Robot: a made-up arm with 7 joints.
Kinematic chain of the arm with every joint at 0, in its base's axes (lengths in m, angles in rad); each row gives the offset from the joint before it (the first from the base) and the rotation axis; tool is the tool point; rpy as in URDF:
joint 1: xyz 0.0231 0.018 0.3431 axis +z
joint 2: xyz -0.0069 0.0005 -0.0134 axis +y
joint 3: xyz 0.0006 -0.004 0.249 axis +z
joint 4: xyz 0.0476 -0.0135 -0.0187 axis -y
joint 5: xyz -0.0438 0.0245 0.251 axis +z
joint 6: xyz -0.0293 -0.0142 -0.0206 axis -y
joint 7: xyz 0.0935 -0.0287 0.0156 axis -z
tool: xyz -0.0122 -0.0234 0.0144 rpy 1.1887 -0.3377 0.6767
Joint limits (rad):
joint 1: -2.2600..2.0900
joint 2: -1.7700..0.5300
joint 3: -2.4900..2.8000
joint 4: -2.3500..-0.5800
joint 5: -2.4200..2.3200
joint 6: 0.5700..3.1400
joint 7: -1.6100..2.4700
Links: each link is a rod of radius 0.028 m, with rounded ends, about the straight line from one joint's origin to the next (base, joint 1, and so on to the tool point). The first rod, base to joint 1, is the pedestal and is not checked.
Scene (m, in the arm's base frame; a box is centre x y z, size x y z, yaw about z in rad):
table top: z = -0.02
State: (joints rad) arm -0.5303 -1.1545 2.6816 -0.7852 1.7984 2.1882 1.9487
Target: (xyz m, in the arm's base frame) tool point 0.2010 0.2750 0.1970
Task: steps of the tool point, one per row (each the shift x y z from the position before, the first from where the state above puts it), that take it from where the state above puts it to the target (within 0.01 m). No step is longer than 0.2 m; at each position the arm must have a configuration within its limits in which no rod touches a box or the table.
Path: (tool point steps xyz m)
1: 0.1326 0.0423 -0.0700
2: 0.1438 -0.0117 -0.0477
3: 0.1277 -0.0628 -0.0226
4: 0.0894 -0.0989 0.0021

